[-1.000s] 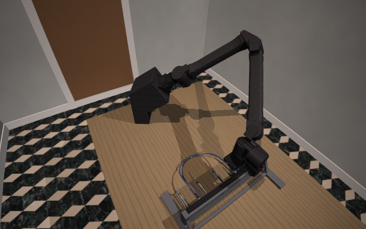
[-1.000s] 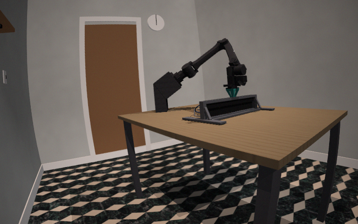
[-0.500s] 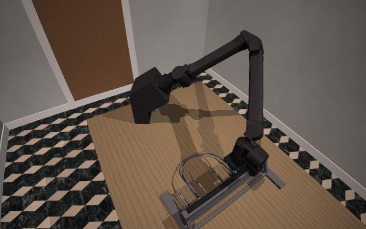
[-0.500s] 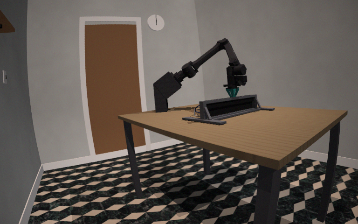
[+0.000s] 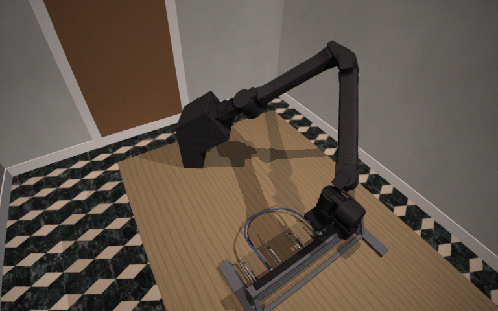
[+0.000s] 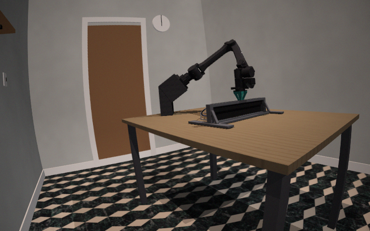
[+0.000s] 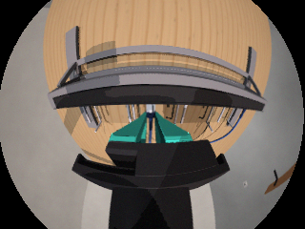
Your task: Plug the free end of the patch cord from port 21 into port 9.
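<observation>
The plug is 20 mm ahead of my hand and 10 mm to the left of it.
</observation>
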